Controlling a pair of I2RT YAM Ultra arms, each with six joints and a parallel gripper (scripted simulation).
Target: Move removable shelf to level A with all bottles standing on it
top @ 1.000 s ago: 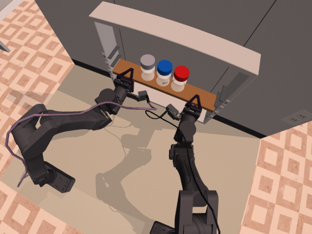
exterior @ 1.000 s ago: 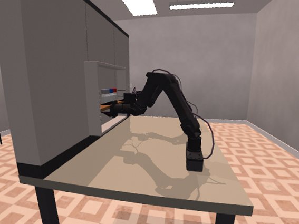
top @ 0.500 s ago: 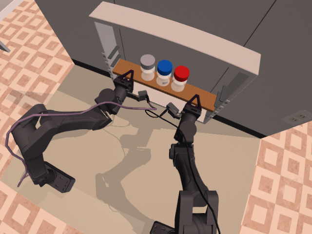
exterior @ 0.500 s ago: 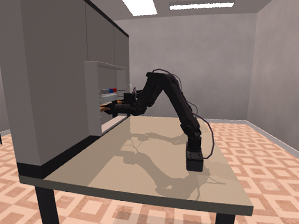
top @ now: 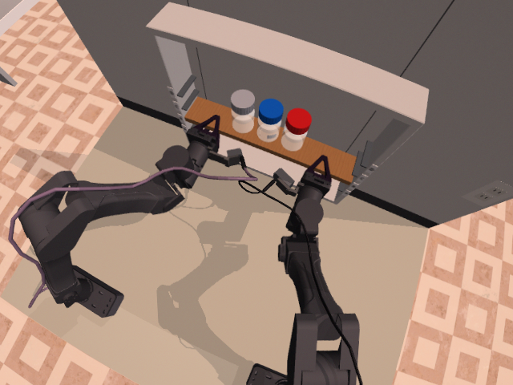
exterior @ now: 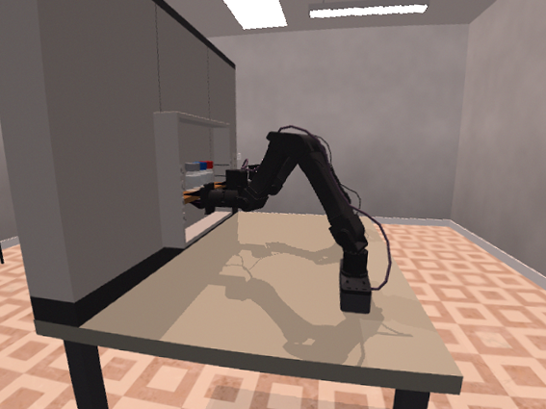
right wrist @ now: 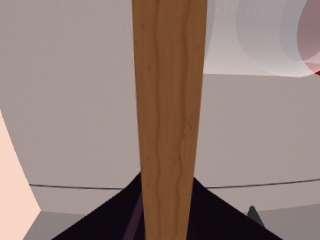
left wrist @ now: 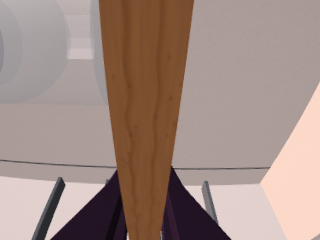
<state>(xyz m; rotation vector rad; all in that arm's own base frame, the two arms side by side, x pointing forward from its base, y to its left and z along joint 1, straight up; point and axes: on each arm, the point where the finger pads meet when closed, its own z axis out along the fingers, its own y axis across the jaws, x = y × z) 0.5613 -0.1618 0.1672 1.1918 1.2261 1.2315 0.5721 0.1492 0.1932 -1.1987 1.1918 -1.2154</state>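
Right now my right hand is 10 mm short of the red-capped bottle, 90 mm to the right of it and 60 mm below it. From my right hand the other things lie so: blue-capped bottle 160 mm to the left, 60 mm above; then shelf 150 mm to the left; then white wall rack 150 mm to the left, 60 mm above.
My left hand is 10 mm short of the grey-capped bottle, 70 mm to the left of it and 60 mm below it. From my left hand the other things lie so: blue-capped bottle 10 mm ahead, 140 mm to the right, 60 mm above; shelf 10 mm ahead, 150 mm to the right; white wall rack 10 mm ahead, 150 mm to the right, 60 mm above.
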